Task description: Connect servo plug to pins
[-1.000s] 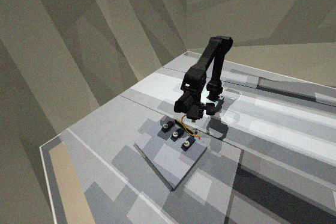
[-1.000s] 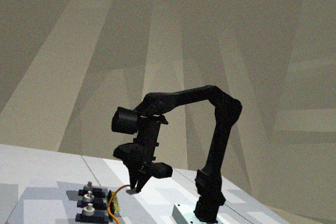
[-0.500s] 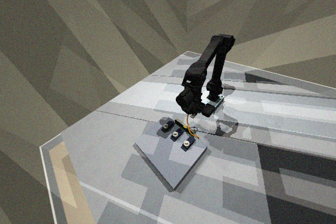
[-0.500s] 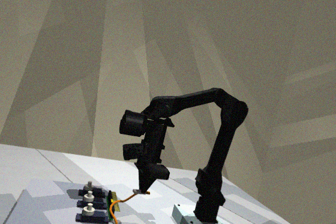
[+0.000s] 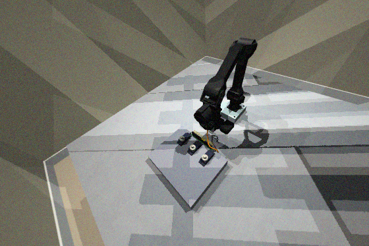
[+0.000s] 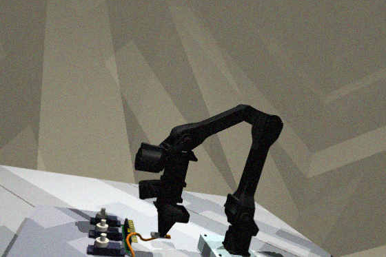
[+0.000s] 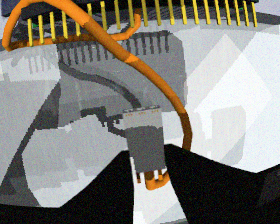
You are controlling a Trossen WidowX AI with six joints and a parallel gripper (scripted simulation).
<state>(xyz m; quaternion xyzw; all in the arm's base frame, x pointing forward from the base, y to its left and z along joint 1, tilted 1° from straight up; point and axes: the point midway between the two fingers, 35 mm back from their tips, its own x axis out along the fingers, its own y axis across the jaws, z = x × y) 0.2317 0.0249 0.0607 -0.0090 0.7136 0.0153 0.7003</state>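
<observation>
My gripper tip is now 80 mm short of the yellow band. Round my gripper tip: grey plate: 240 mm ahead, 50 mm below.
</observation>
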